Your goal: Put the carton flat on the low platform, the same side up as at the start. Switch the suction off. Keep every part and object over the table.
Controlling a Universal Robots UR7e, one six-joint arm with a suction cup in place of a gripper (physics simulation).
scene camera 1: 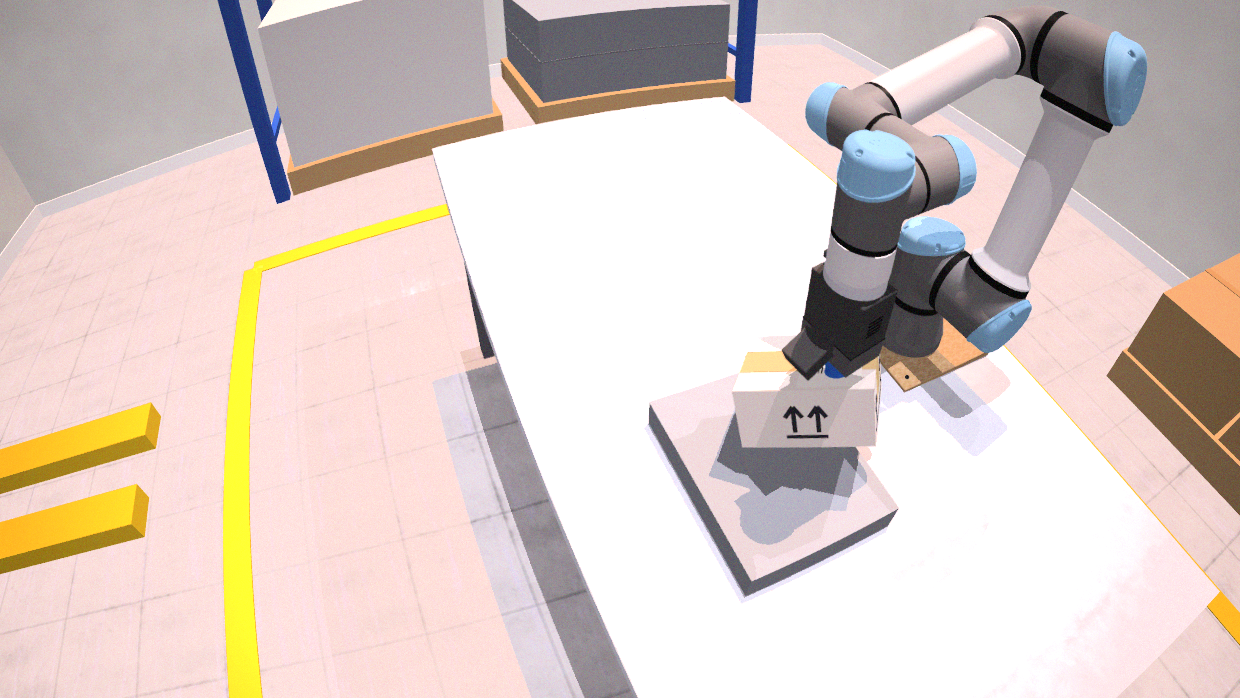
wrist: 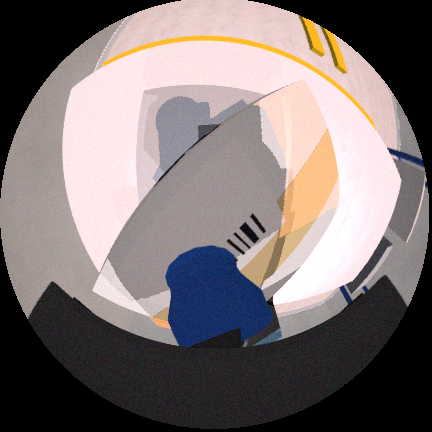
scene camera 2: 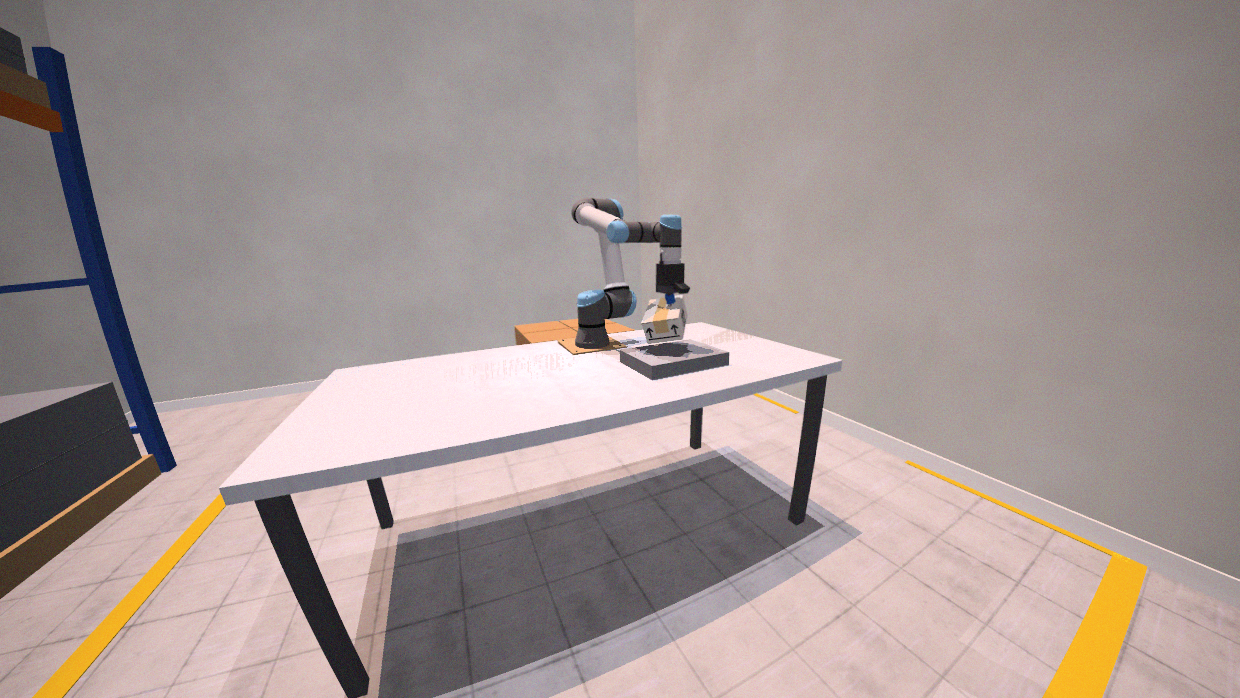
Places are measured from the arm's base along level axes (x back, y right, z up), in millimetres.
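Where they show: hand, tool point: (scene camera 1: 832, 373) (wrist: 216, 259) (scene camera 2: 669, 305); arm's base, link origin: (scene camera 1: 905, 328) (scene camera 2: 592, 343).
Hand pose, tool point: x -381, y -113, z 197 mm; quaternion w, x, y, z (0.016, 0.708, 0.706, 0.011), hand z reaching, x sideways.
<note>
Each offset is from my tool point to the centre of the thing. Level surfaces: height alone.
The white carton {dx -2, dy +21, dz -48 mm} (scene camera 1: 754, 420) (scene camera 2: 650, 330) (wrist: 200, 200) hangs from my suction cup (scene camera 1: 833, 371) (scene camera 2: 670, 299) (wrist: 215, 290), which is on and presses against its taped top. The carton is in the air, with its printed arrows pointing up. It looks tilted, tipped down on the side facing scene camera 2, and the blue cup looks bent. The low grey platform {dx -44, dy +21, dz -183 mm} (scene camera 1: 689, 424) (scene camera 2: 681, 363) (wrist: 148, 132) lies on the table below. In the scene camera 1 view the carton is over the platform's back part, with its shadow on the platform top. A gap shows beneath it in the scene camera 2 view.
The arm's base stands on a wooden plate (scene camera 1: 945, 368) (scene camera 2: 572, 347) close behind the carton. The white table {dz -207 mm} (scene camera 1: 607, 260) (scene camera 2: 390, 407) has a long edge left of the platform in the scene camera 1 view. Brown boxes (scene camera 1: 1197, 338), blue racking (scene camera 1: 251, 104) and loaded pallets stand beyond the table.
</note>
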